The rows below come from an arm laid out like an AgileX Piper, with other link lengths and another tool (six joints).
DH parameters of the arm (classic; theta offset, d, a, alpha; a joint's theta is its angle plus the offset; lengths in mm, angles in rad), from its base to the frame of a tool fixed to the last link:
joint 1: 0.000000 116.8 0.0 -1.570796
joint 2: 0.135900 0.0 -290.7 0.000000
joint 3: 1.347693 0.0 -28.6 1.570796
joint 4: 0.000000 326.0 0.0 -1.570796
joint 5: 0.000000 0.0 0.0 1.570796
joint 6: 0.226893 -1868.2 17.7 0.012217
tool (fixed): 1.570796 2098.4 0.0 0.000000
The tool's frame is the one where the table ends.
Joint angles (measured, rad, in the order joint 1, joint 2, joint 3, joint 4, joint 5, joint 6), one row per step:
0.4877 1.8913 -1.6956 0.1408 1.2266 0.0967
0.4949 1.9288 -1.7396 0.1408 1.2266 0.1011
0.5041 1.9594 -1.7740 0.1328 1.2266 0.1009
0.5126 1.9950 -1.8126 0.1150 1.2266 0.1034
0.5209 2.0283 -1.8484 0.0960 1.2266 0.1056
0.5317 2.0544 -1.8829 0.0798 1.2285 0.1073
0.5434 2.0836 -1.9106 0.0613 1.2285 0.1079
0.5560 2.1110 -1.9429 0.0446 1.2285 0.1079
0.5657 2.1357 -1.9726 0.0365 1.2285 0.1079
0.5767 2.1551 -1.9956 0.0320 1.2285 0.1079
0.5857 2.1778 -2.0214 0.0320 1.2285 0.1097
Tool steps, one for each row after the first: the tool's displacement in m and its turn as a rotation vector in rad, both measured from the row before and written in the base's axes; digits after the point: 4 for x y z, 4 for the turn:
0.0080 0.0084 -0.0027 0.0037 -0.0047 0.0030
0.0062 0.0065 -0.0031 -0.0052 -0.0072 0.0102
0.0080 0.0049 -0.0044 -0.0136 -0.0107 0.0078
0.0074 0.0043 -0.0045 -0.0148 -0.0111 0.0080
0.0056 0.0057 -0.0014 -0.0104 -0.0134 0.0108
0.0045 0.0051 -0.0055 -0.0165 -0.0080 0.0127
0.0048 0.0065 -0.0030 -0.0116 -0.0129 0.0140
0.0039 0.0066 -0.0027 -0.0042 -0.0085 0.0103
0.0016 0.0071 -0.0023 -0.0018 -0.0055 0.0113
0.0020 0.0074 -0.0033 0.0021 -0.0023 0.0073

